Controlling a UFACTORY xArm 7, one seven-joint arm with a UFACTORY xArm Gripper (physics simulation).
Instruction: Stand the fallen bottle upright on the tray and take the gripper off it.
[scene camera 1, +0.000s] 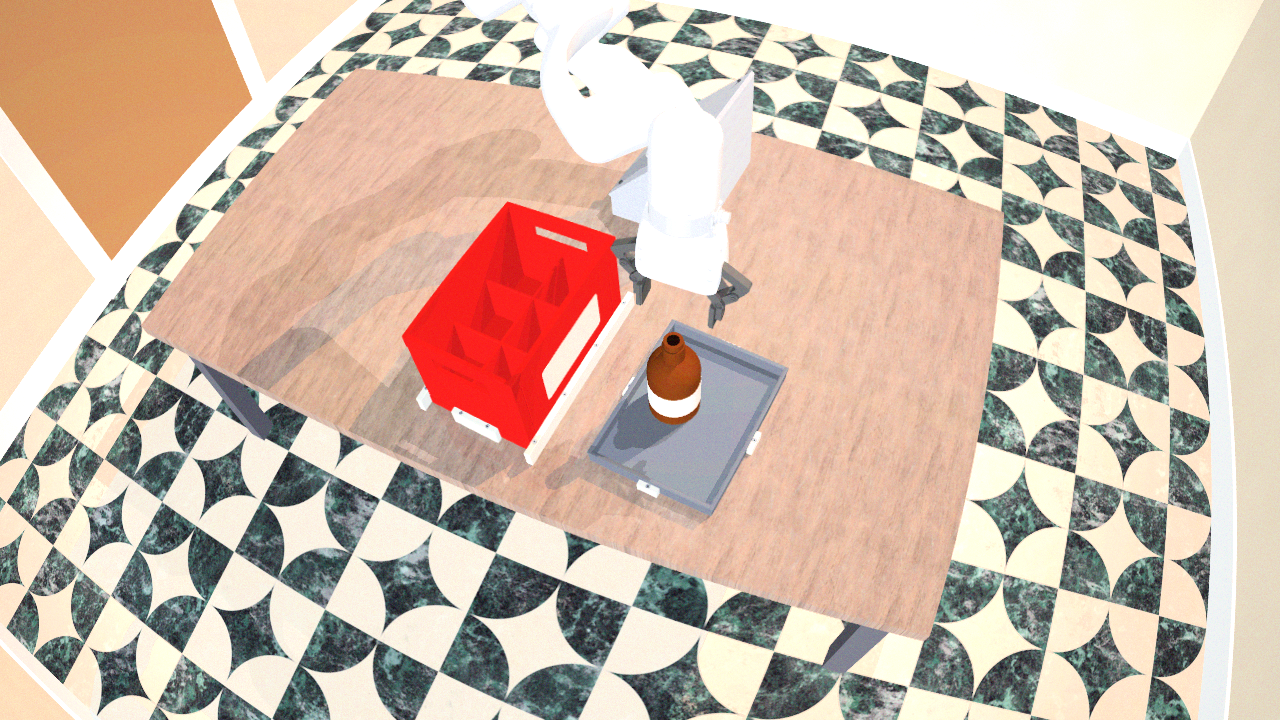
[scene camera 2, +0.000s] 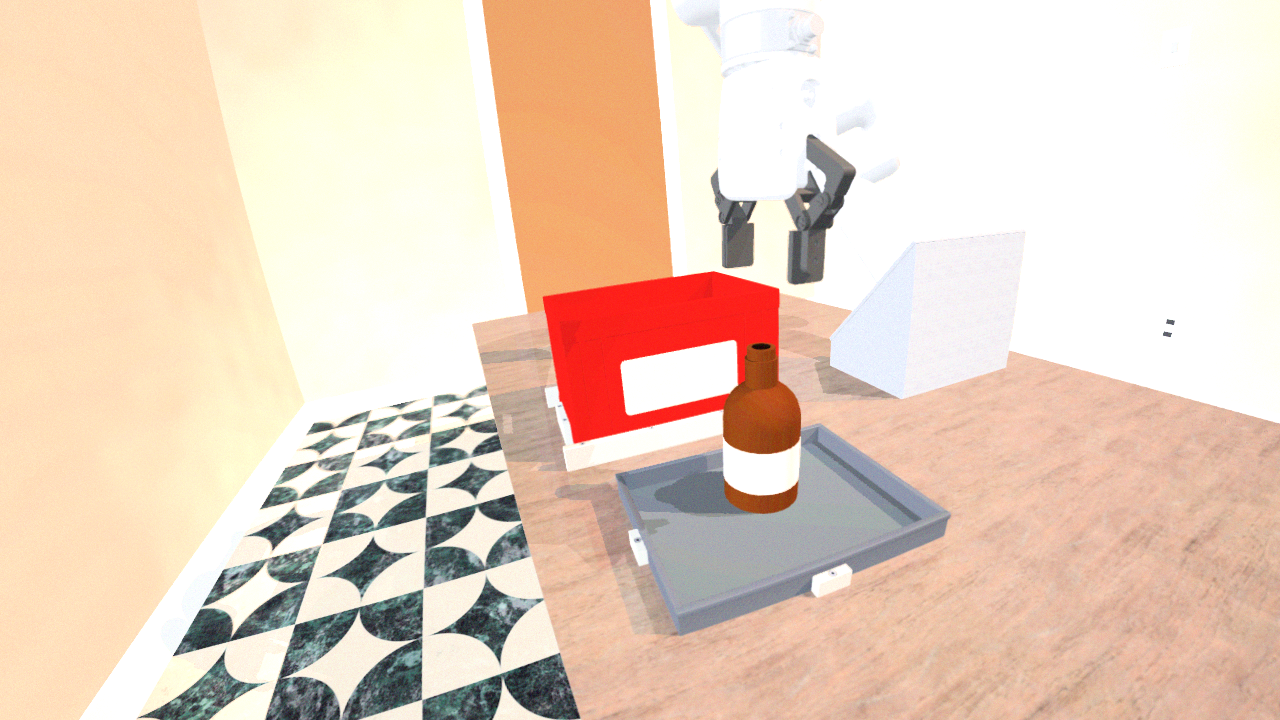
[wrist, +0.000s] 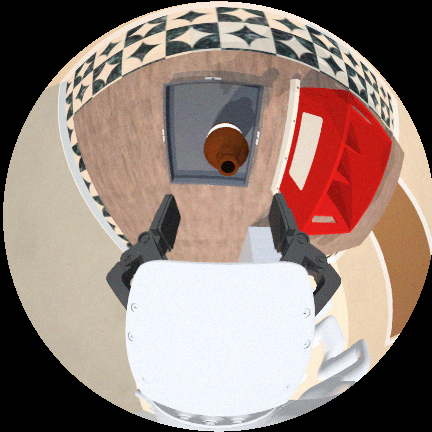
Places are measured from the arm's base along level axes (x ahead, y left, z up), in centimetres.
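Where they show: gripper, fingertip midpoint: (scene camera 1: 678, 308) (scene camera 2: 768, 274) (wrist: 223, 204); arm's base, origin of the base link: (scene camera 2: 915, 286).
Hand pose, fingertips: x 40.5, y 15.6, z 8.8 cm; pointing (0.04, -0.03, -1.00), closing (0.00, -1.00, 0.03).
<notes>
Things, the pixels of their top centre, and the offset from my fingertips. Level surfaces: height alone.
- brown bottle, middle of its top: (scene camera 2: 761, 346) (wrist: 227, 166) (scene camera 1: 673, 340) dy -0.6, dx +0.4, dz -6.5 cm
- grey tray, middle of its top: (scene camera 2: 768, 494) (scene camera 1: 691, 409) (wrist: 208, 134) dy +2.5, dx +1.7, dz -19.9 cm
- red crate, middle of its top: (scene camera 1: 507, 284) (scene camera 2: 651, 291) (wrist: 360, 183) dy -24.5, dx +0.7, dz -5.0 cm
- wooden table, its level: dz -22.5 cm
A brown bottle (scene camera 1: 674, 376) (scene camera 2: 761, 425) (wrist: 225, 146) with a white label stands upright on the grey tray (scene camera 1: 653, 484) (scene camera 2: 733, 607) (wrist: 168, 135), with its base on the tray floor, nearer the side that faces the red crate. My gripper (scene camera 1: 678, 306) (scene camera 2: 771, 255) (wrist: 223, 204) is open, its two dark fingers wide apart with nothing between them. It hangs above and behind the bottle, clear of its neck, in both scene views. In the wrist view the bottle's mouth shows beyond the fingertips.
A red crate (scene camera 1: 465, 376) (scene camera 2: 590, 385) (wrist: 312, 200) with compartments stands beside the tray, edged by white strips. A pale wedge-shaped block (scene camera 1: 735, 134) (scene camera 2: 962, 313) (wrist: 260, 245) stands at the back of the wooden table (scene camera 1: 877, 376) (scene camera 2: 1074, 537) (wrist: 115, 160). White blocks sit against the tray's sides.
</notes>
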